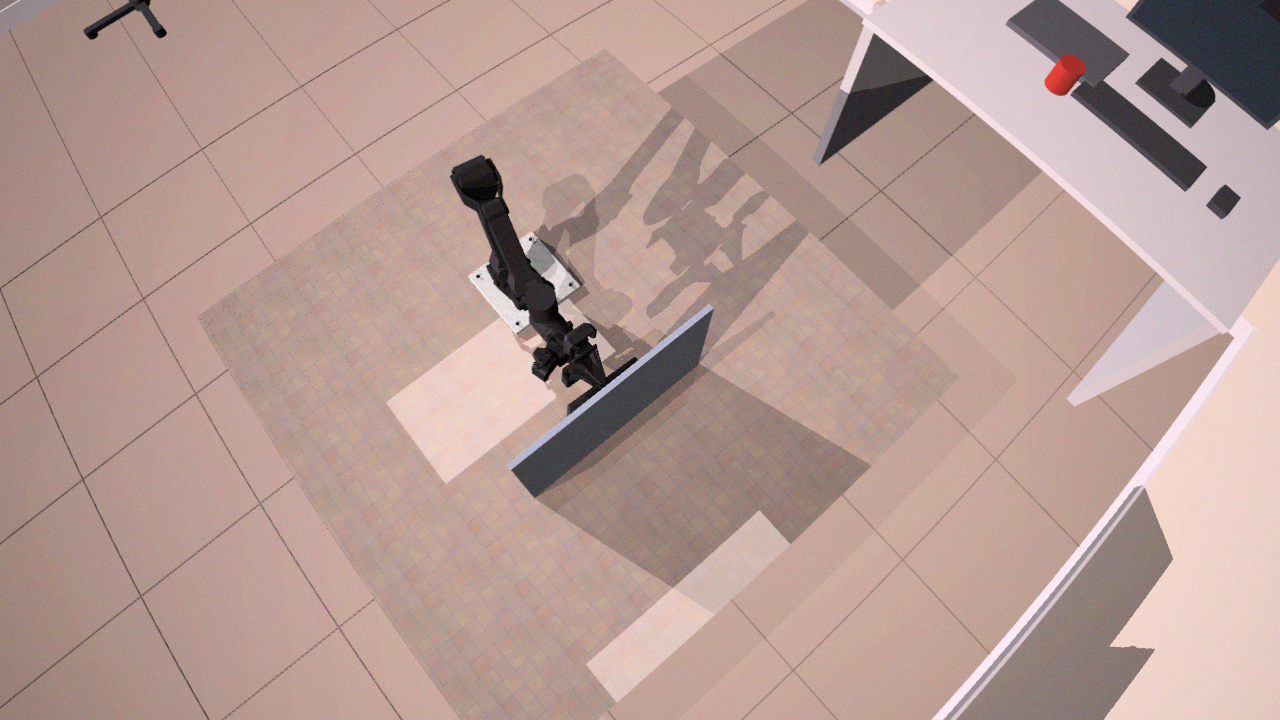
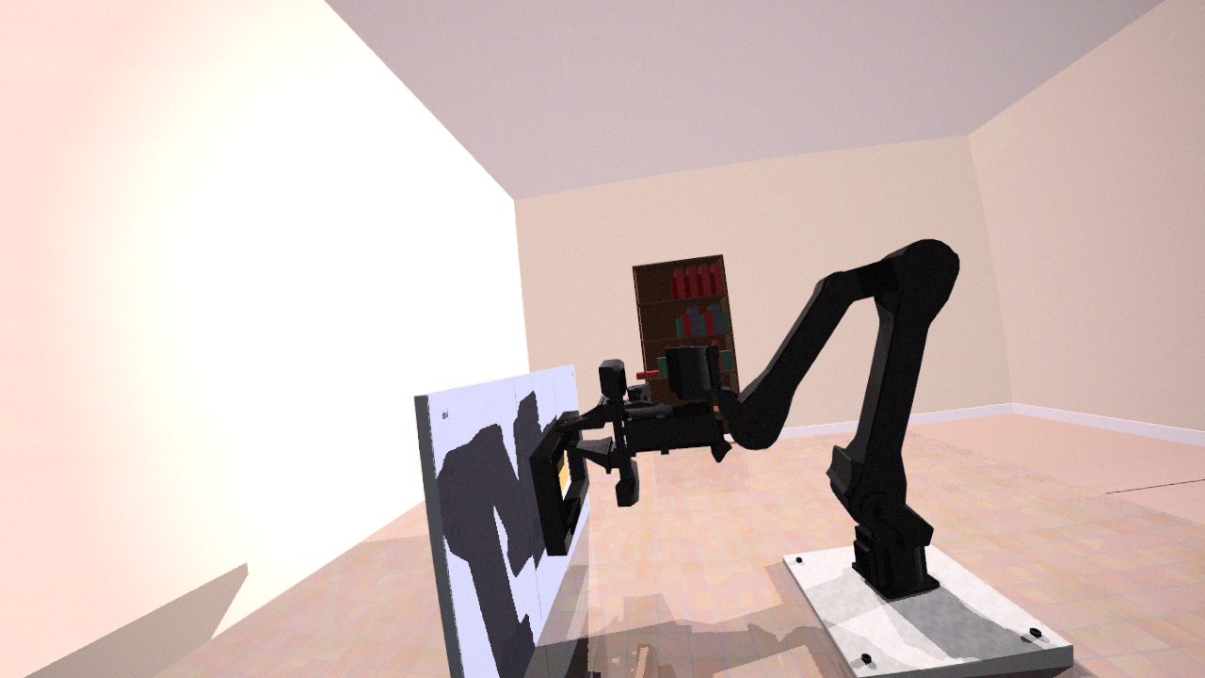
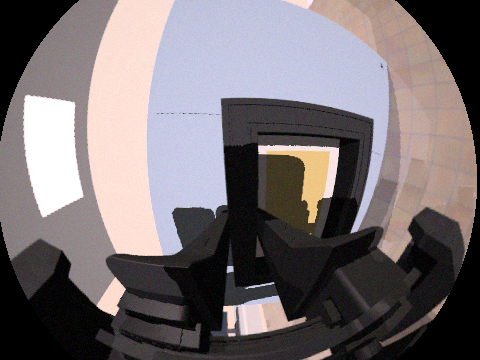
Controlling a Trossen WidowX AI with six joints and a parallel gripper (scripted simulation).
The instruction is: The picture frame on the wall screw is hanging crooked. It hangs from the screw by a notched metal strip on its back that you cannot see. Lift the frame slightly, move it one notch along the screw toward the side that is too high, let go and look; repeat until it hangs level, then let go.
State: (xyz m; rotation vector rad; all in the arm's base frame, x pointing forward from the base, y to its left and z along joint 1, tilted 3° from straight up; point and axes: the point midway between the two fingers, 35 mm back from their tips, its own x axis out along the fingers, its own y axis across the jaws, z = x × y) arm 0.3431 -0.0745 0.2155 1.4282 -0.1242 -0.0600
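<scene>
Now: the picture frame 1 cm to the right of my gripper tip and 5 cm below it. Also, from my gripper tip: wall panel: 2 cm ahead, 6 cm below.
</scene>
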